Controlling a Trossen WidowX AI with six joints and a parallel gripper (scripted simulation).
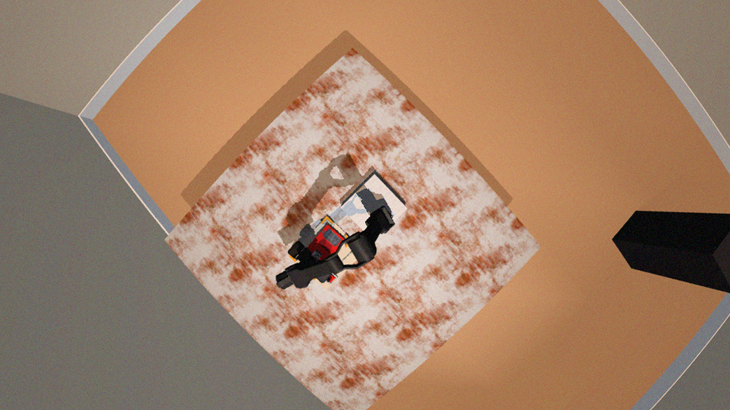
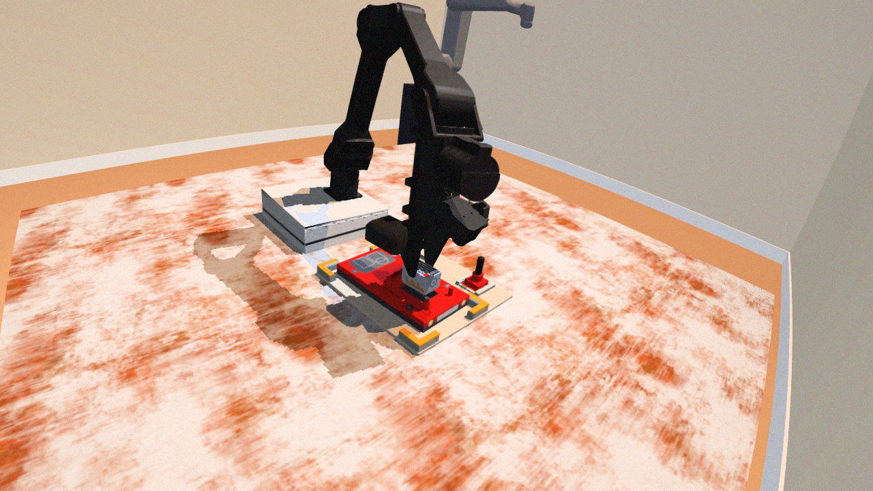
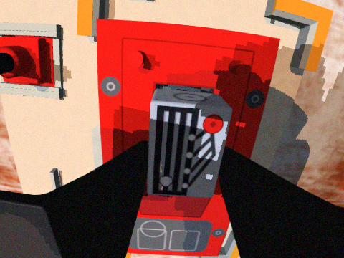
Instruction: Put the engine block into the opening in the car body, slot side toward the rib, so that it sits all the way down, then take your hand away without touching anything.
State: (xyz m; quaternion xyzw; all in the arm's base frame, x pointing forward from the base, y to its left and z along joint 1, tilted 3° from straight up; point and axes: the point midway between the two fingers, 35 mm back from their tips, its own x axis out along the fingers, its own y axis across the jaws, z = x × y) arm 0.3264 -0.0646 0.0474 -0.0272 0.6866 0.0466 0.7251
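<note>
Right now my gripper tip is 1 cm above the engine block.
</note>
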